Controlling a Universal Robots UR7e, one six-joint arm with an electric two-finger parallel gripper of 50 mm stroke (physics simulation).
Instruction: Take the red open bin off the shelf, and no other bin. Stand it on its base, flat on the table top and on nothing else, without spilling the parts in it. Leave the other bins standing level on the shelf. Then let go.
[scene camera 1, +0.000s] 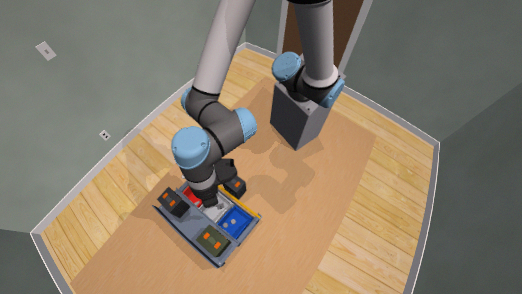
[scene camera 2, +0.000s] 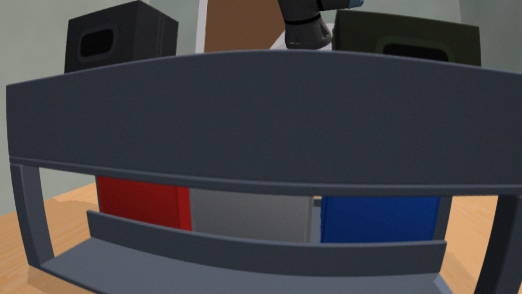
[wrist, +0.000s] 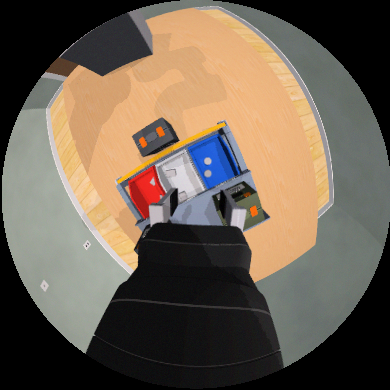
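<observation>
The red open bin stands at one end of the row on the shelf, with small light parts in it. The pale grey bin is beside it, holding light parts. The blue bin is at the other end, with round grey parts. My gripper is open and empty. In the wrist view its fingers appear over the shelf's upper board, one overlapping the red bin's near corner, the other the olive case. The fingertips are unclear in scene camera 1's view.
A black case and an olive case stand on the shelf's upper board. A dark case stands on the table beside the yellow front rail. The robot's pedestal stands farther off.
</observation>
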